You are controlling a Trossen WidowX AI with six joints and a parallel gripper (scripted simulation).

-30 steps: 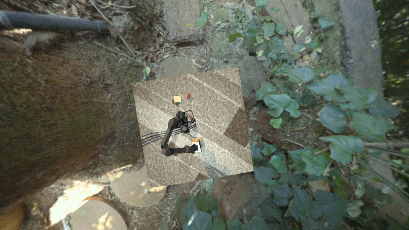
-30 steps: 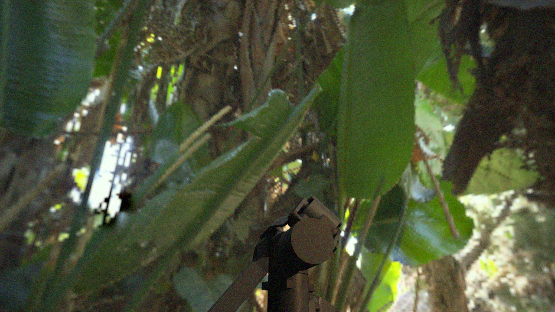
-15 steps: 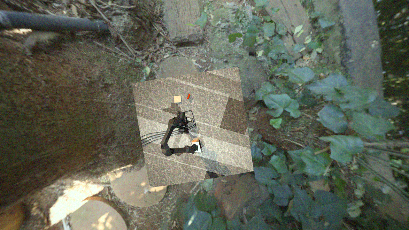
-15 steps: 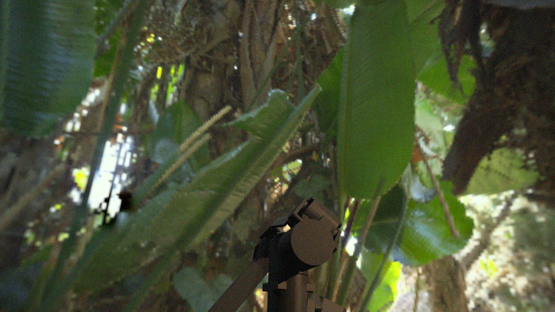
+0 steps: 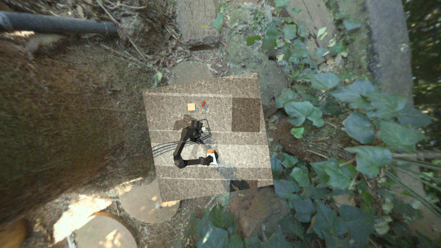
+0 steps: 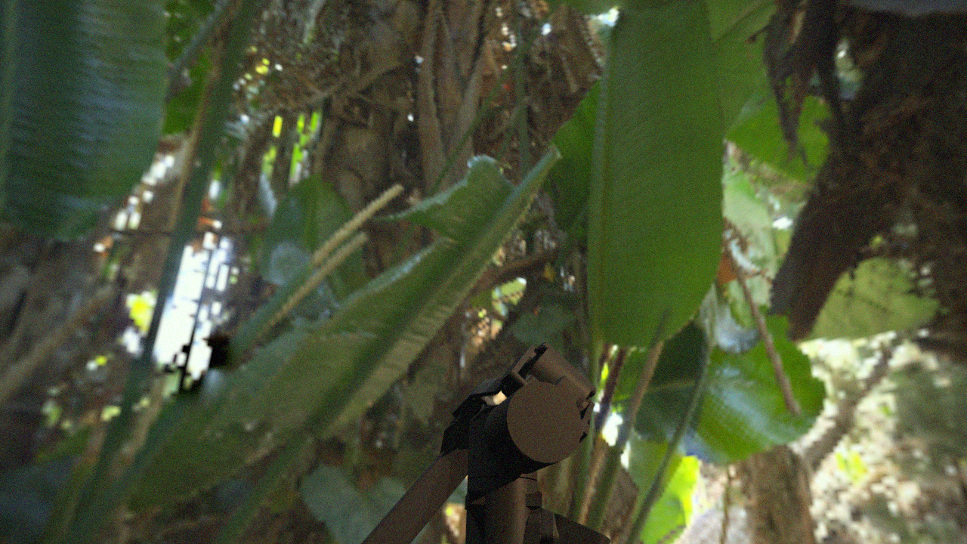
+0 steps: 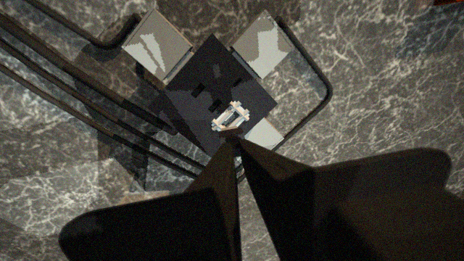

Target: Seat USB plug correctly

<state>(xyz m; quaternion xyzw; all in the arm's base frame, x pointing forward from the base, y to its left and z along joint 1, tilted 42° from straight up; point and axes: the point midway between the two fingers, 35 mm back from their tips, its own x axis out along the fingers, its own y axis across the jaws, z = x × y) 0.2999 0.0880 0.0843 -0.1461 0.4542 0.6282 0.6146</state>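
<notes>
My gripper tip is now 7 cm above the socket and 1 cm to the left of it. The rest, counted from my gripper tip: tan box: 26 cm ahead, 13 cm below, 9 cm to the left.
</notes>
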